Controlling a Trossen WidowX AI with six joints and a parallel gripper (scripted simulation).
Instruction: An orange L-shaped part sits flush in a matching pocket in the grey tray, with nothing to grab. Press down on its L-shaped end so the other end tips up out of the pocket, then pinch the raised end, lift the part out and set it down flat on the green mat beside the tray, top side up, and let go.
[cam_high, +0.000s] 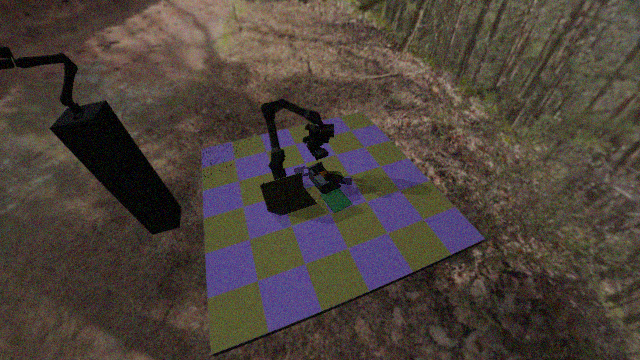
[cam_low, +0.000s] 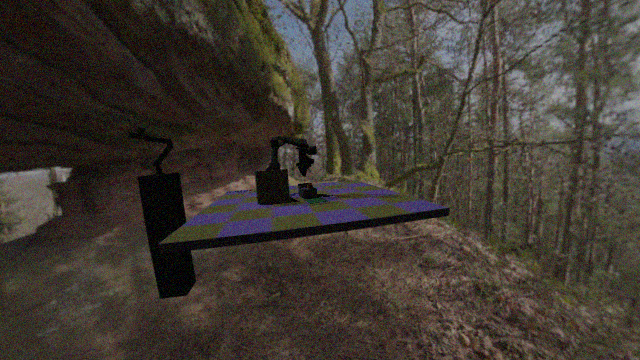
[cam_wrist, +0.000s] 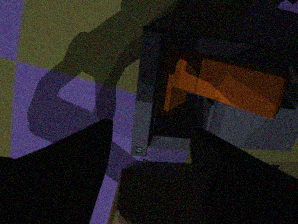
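My gripper tip is 40 mm to the left of the orange L-shaped part and 100 mm above it. Round my gripper tip: green mat 40 mm ahead, 220 mm to the right, 160 mm below.
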